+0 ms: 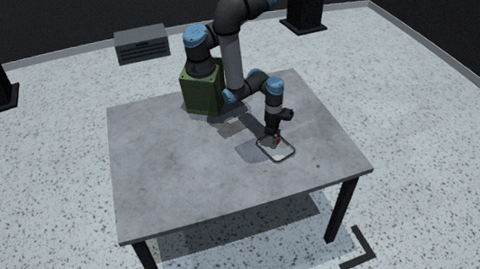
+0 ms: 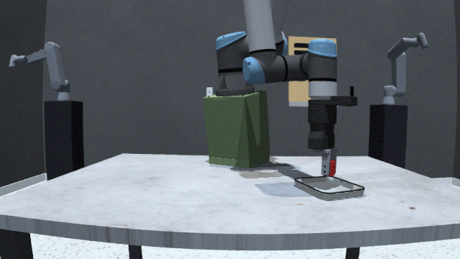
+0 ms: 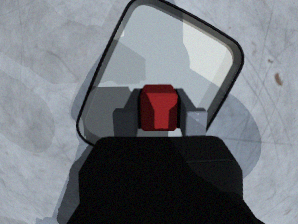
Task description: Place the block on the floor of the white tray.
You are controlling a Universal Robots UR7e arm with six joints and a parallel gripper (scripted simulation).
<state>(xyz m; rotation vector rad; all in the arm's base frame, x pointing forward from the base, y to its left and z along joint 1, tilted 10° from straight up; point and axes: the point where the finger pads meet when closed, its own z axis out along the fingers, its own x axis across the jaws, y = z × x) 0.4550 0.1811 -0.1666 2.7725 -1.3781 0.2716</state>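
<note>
My gripper is now 5 cm above the white tray. From my hand the other things lie so: red block (right at my hand).
</note>
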